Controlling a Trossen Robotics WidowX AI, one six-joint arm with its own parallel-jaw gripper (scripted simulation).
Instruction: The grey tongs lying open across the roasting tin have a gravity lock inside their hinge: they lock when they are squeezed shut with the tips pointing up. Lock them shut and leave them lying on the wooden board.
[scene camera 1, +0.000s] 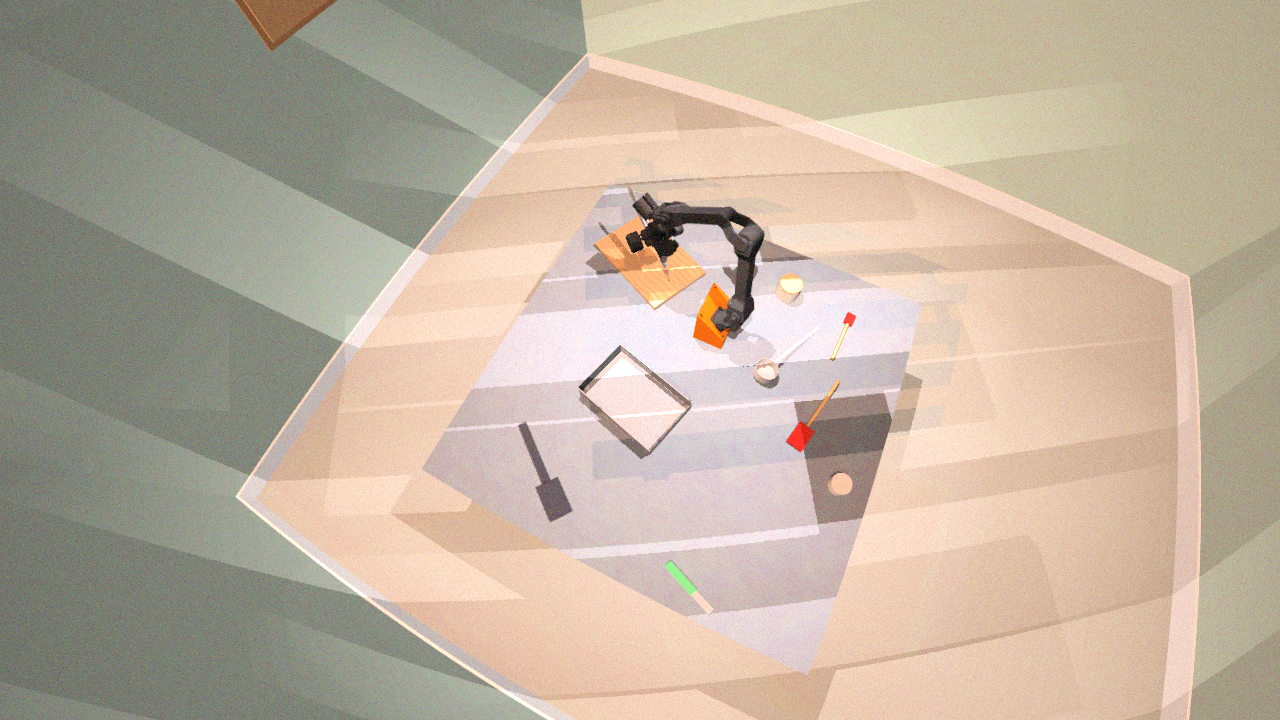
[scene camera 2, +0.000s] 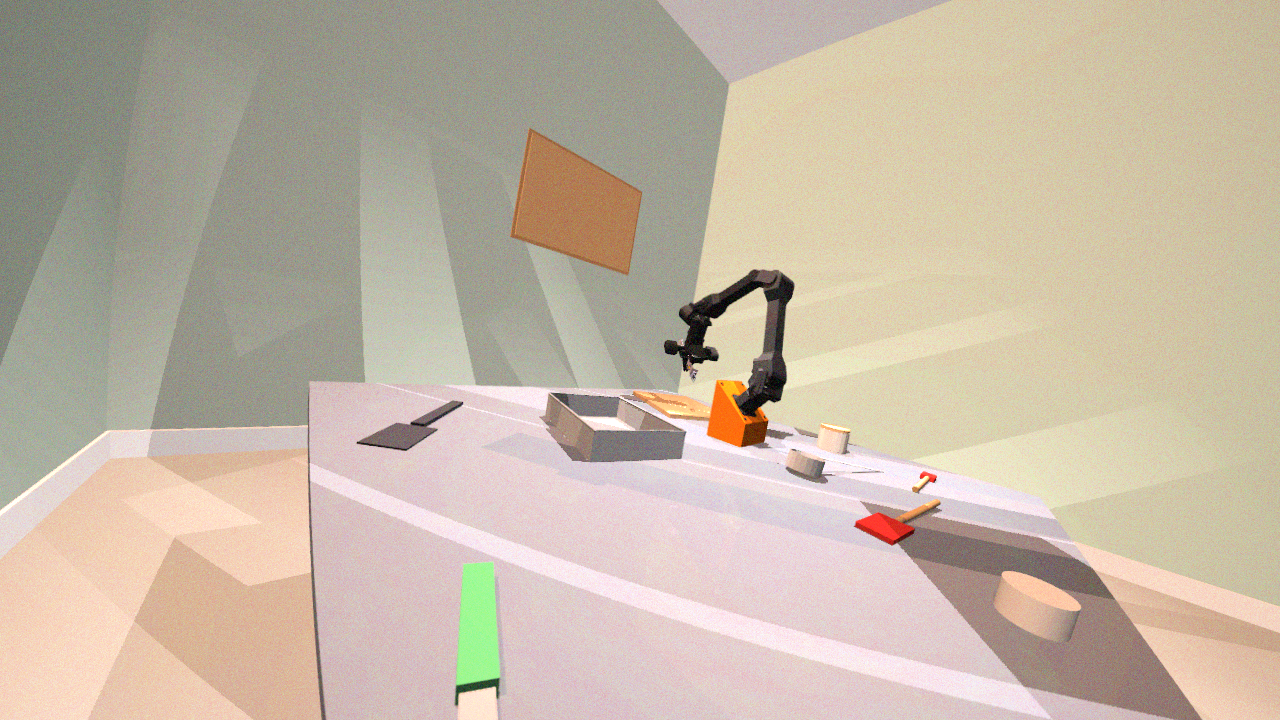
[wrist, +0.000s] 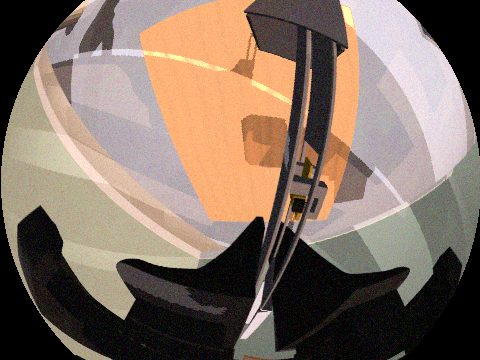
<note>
I see my gripper (scene camera 2: 685, 371), a dark spatula (scene camera 2: 399, 436), a red scraper (scene camera 2: 881, 526), a wooden board (scene camera 1: 643, 269) and a grey roasting tin (scene camera 2: 603, 428).
The dark spatula is seen too in scene camera 1 (scene camera 1: 550, 492). My gripper is seen too in scene camera 1 (scene camera 1: 650, 240) and in the wrist view (wrist: 265, 223). The wooden board also shows in scene camera 2 (scene camera 2: 677, 407) and in the wrist view (wrist: 226, 105). The wrist view misses the dark spatula: it is out of frame. The wrist view does not show the red scraper: it is out of frame.
</note>
